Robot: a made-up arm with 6 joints. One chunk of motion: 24 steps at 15 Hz.
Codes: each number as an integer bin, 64 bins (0 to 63) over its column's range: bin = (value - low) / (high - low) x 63, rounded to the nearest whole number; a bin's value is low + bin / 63 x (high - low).
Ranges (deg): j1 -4..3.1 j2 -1.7..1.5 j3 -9.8..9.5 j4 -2.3..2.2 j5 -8.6..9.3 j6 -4.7..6
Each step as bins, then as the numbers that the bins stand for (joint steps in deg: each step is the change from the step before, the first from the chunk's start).
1 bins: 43 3 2 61 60 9
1 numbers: 0.846 -1.548 -9.187 2.057 8.448 -3.171
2 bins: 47 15 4 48 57 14
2 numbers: 1.297 -0.938 -8.575 1.129 7.595 -2.322
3 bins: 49 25 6 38 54 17
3 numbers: 1.522 -0.430 -7.962 0.414 6.743 -1.813
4 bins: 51 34 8 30 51 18
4 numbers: 1.748 0.027 -7.349 -0.157 5.890 -1.643
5 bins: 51 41 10 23 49 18
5 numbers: 1.748 0.383 -6.737 -0.657 5.322 -1.643
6 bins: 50 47 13 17 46 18
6 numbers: 1.635 0.687 -5.817 -1.086 4.470 -1.643
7 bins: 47 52 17 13 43 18
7 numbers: 1.297 0.941 -4.592 -1.371 3.617 -1.643
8 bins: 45 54 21 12 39 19
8 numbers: 1.071 1.043 -3.367 -1.443 2.481 -1.473
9 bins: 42 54 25 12 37 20
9 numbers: 0.733 1.043 -2.141 -1.443 1.913 -1.303
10 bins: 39 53 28 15 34 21
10 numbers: 0.395 0.992 -1.222 -1.229 1.060 -1.133
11 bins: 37 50 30 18 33 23
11 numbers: 0.170 0.840 -0.610 -1.014 0.776 -0.794
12 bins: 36 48 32 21 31 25
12 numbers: 0.057 0.738 0.003 -0.800 0.208 -0.454
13 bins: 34 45 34 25 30 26
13 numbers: -0.168 0.586 0.616 -0.514 -0.076 -0.284
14 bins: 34 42 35 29 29 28
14 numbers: -0.168 0.433 0.922 -0.229 -0.360 0.056
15 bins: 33 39 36 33 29 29
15 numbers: -0.281 0.281 1.229 0.057 -0.360 0.225
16 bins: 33 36 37 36 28 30
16 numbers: -0.281 0.129 1.535 0.271 -0.644 0.395
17 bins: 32 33 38 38 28 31
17 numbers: -0.394 -0.024 1.841 0.414 -0.644 0.565
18 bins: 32 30 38 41 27 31
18 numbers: -0.394 -0.176 1.841 0.629 -0.929 0.565
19 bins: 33 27 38 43 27 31
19 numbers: -0.281 -0.329 1.841 0.771 -0.929 0.565
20 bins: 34 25 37 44 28 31
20 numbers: -0.168 -0.430 1.535 0.843 -0.644 0.565
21 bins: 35 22 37 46 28 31
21 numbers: -0.056 -0.583 1.535 0.986 -0.644 0.565
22 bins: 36 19 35 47 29 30
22 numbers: 0.057 -0.735 0.922 1.057 -0.360 0.395
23 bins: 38 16 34 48 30 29
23 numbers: 0.283 -0.887 0.616 1.129 -0.076 0.225
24 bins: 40 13 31 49 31 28
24 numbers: 0.508 -1.040 -0.303 1.200 0.208 0.056
